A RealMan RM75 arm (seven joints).
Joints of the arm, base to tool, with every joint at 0 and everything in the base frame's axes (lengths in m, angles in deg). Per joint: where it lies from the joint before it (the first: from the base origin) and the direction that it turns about. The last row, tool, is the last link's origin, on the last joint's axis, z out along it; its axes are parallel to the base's.
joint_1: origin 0 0 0.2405 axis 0 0 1
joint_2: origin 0 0 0 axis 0 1 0
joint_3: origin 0 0 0.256 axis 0 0 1
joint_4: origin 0 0 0 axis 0 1 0
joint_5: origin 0 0 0.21 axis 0 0 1
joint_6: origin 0 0 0 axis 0 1 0
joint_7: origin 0 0 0.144 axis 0 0 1
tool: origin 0 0 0
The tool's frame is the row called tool.
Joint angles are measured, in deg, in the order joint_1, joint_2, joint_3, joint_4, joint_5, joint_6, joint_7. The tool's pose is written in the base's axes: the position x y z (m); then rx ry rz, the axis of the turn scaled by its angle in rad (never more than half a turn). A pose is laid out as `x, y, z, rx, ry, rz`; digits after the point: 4 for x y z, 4 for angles.
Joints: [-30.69, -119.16, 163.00, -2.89, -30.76, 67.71, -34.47]
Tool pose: -0.3146, 0.2968, -0.0828, -2.4189, -0.5409, -0.5919
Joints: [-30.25, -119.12, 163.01, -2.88, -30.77, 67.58, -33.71]
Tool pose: -0.3173, 0.2946, -0.0826, -2.4171, -0.5342, -0.5798
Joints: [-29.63, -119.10, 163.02, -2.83, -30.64, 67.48, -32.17]
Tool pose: -0.3206, 0.2910, -0.0828, -2.4186, -0.5135, -0.5612
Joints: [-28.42, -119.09, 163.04, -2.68, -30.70, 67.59, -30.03]
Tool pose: -0.3259, 0.2841, -0.0831, -2.4156, -0.4922, -0.5418
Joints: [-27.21, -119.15, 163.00, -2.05, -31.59, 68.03, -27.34]
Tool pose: -0.3280, 0.2781, -0.0838, -2.4015, -0.4655, -0.5421
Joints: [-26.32, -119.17, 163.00, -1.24, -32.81, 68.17, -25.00]
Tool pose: -0.3287, 0.2746, -0.0844, -2.3829, -0.4449, -0.5448
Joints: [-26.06, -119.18, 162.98, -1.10, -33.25, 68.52, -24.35]
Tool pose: -0.3285, 0.2737, -0.0840, -2.3754, -0.4376, -0.5507
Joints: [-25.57, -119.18, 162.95, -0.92, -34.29, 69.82, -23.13]
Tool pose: -0.3271, 0.2722, -0.0820, -2.3575, -0.4194, -0.5738
